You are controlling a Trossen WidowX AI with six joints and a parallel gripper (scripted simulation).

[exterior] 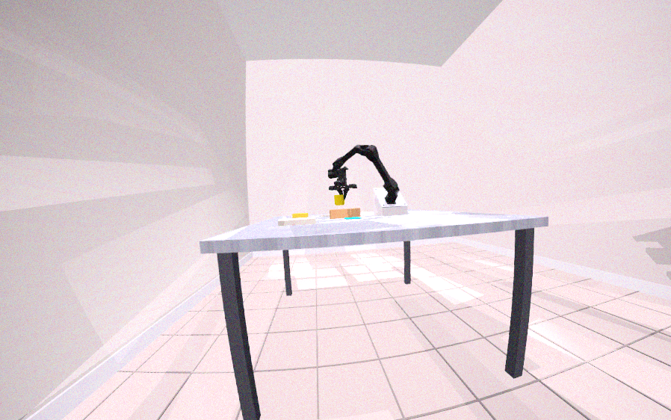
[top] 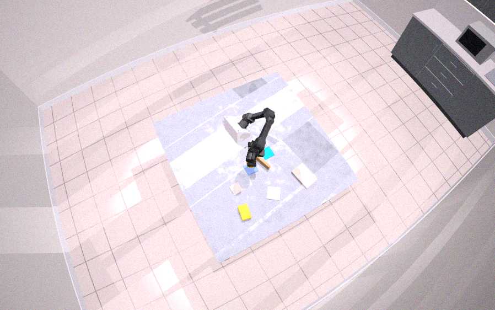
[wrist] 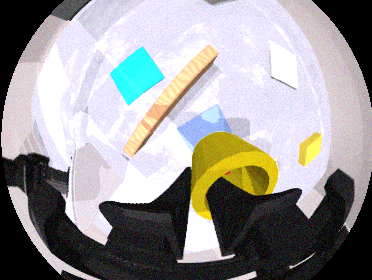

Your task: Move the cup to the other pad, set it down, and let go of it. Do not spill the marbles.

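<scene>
Now: the cyan pad 1 cm behind my gripper tip, 17 cm to the left of it and 12 cm below it. Also, from my gripper tip: pale blue pad: 3 cm ahead, 2 cm to the right, 12 cm below; then yellow cup: 2 cm ahead, 2 cm to the right; then wooden bar: 1 cm ahead, 8 cm to the left, 10 cm below.
</scene>
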